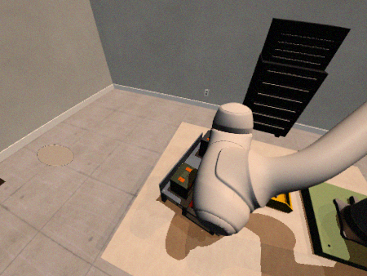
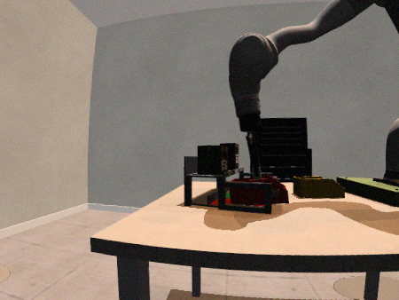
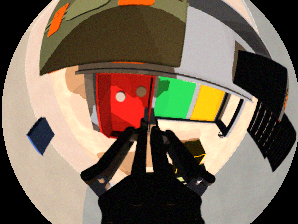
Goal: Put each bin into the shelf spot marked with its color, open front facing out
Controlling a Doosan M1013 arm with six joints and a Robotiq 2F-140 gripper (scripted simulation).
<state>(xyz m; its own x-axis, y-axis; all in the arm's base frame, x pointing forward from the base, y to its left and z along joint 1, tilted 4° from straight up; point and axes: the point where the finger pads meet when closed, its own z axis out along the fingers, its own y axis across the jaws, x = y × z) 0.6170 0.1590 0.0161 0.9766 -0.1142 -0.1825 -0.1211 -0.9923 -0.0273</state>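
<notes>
Now: the red bin 50 mm to the left of my hand and 40 mm below it. The rest, counted from my hand: yellow bin 250 mm behind, 150 mm to the right, 50 mm below; dark box 200 mm to the right, 120 mm ahead, 70 mm above.
</notes>
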